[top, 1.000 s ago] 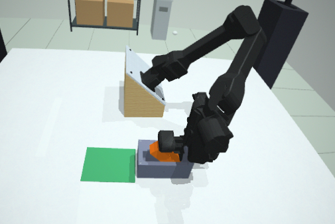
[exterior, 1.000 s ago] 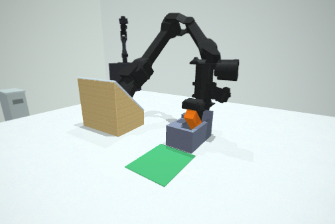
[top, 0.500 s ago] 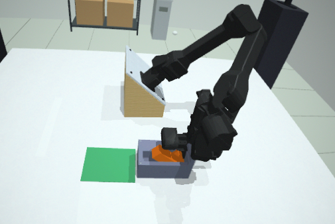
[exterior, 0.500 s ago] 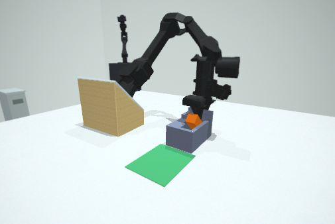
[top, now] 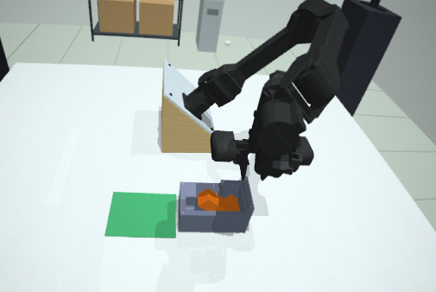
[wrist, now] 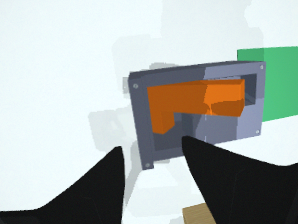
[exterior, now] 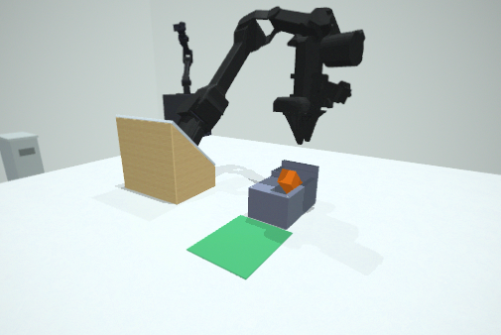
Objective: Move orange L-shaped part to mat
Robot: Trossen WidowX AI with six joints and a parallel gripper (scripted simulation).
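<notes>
Right now the orange L-shaped part is 10 mm behind my gripper tip, 40 mm to the right of it and 100 mm below it. Also, from my gripper tip: green mat 30 mm behind, 220 mm to the right, 150 mm below.
</notes>
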